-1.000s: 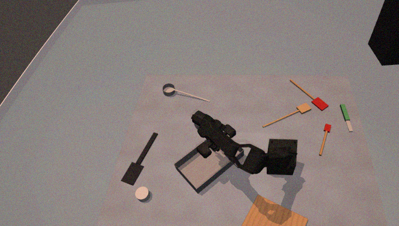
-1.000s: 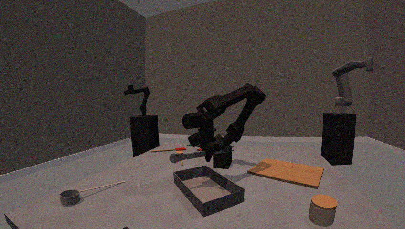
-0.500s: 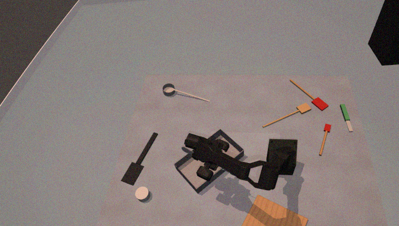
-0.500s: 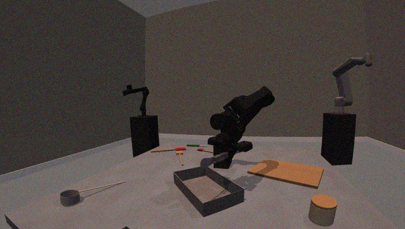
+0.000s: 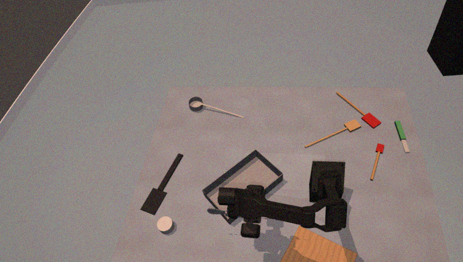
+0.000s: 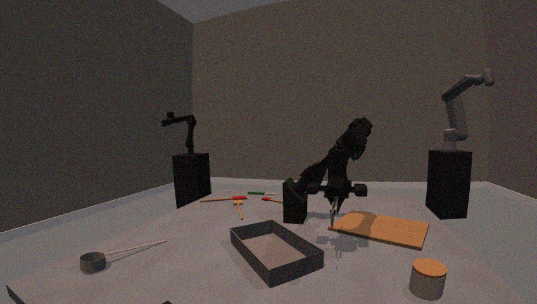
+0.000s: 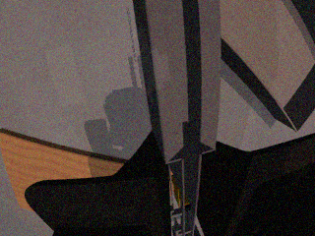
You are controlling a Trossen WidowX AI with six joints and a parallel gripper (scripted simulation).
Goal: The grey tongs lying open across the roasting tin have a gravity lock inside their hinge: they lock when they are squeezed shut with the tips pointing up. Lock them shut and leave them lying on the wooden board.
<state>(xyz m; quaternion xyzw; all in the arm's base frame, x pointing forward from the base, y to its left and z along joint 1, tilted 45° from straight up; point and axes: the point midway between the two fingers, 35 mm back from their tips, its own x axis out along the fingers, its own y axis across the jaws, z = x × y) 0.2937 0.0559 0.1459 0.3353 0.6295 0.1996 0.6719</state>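
Right now the wooden board is 20 cm to the left of my gripper tip, 18 cm behind it and 12 cm below it. The rest, counted from my gripper tip: white disc (37 cm ahead, 11 cm below, 4 cm to the right); then dark roasting tin (20 cm to the right, 10 cm below, 4 cm ahead); then lidded jar (22 cm to the left, 22 cm ahead, 9 cm below).
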